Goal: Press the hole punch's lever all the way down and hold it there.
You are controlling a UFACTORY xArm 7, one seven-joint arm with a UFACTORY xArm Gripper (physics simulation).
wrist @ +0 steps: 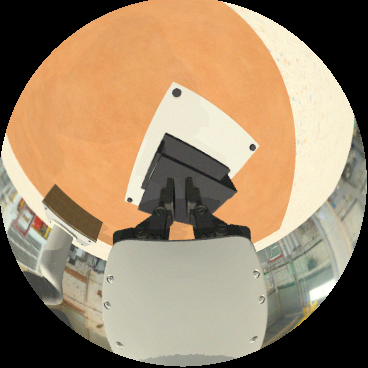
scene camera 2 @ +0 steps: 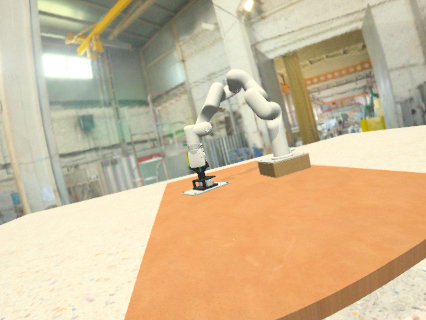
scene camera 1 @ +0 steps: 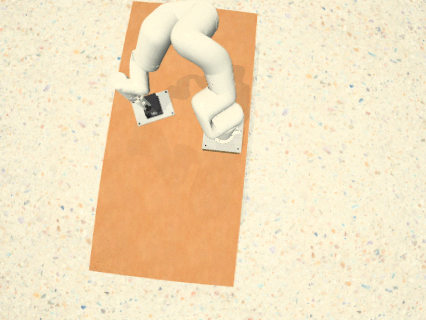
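Pixels of known places: gripper, between the fingertips: (wrist: pixel 179 186) (scene camera 2: pixel 202 179) (scene camera 1: pixel 147 107); arm's base, origin of its link: (wrist: pixel 64 228) (scene camera 2: pixel 282 157).
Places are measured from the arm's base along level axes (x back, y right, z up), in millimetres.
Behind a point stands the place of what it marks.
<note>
The black hole punch (scene camera 1: pixel 154 109) {x -386, y 178, z -18 mm} (scene camera 2: pixel 204 186) {x -438, y 149, z -55 mm} (wrist: pixel 192 154) {x -455, y 194, z -63 mm} stands on a white plate (scene camera 1: pixel 169 109) {x -311, y 195, z -75 mm} (scene camera 2: pixel 221 185) {x -340, y 148, z -78 mm} (wrist: pixel 195 120) {x -492, y 166, z -75 mm} with dark dots at its corners. Its broad, flat black lever (wrist: pixel 154 182) {x -413, y 167, z -19 mm} lies over the body and looks nearly level in scene camera 2. My gripper (scene camera 1: pixel 146 104) {x -426, y 194, z -19 mm} (scene camera 2: pixel 201 175) {x -426, y 194, z -19 mm} (wrist: pixel 179 186) {x -426, y 194, z -19 mm} points down, its fingertips on top of the lever. The fingers are drawn together with a narrow gap, through which dark lever surface shows; nothing is held between them. The contact under the tips is hidden, and I cannot tell whether the lever is at its lowest.
The orange table top (scene camera 1: pixel 165 215) {x -383, y -451, z -83 mm} (scene camera 2: pixel 280 230) {x -495, y -574, z -83 mm} (wrist: pixel 100 100) {x -433, y 28, z -83 mm} lies under the plate, with its edge beyond the punch. My arm's base block (scene camera 2: pixel 285 165) {x -63, y -93, z -33 mm} (wrist: pixel 73 212) {x -106, y 33, z -49 mm} stands to one side of the punch. The arm (scene camera 1: pixel 200 47) {x -93, y 72, z 542 mm} arches between base and punch.
</note>
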